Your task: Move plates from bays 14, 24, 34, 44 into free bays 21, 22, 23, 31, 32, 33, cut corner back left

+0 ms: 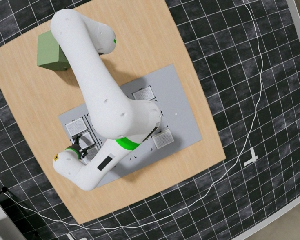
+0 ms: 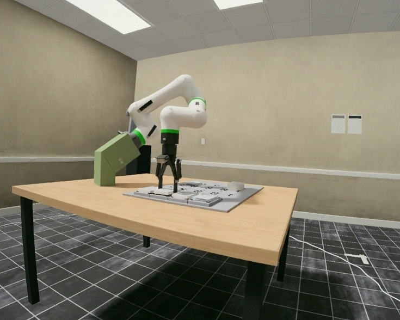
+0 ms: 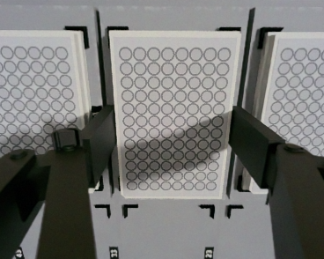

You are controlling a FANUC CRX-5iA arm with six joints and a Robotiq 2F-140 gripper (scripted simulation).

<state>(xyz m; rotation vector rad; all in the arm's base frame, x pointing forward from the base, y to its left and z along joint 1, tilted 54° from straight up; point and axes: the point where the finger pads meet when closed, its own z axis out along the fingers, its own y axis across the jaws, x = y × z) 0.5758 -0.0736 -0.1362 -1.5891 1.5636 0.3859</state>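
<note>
The sealed plate lies 190 mm behind my hand, 460 mm to the left of it and 40 mm below it. Also, from my hand: white block: 120 mm ahead, 520 mm to the left, 30 mm below.
</note>
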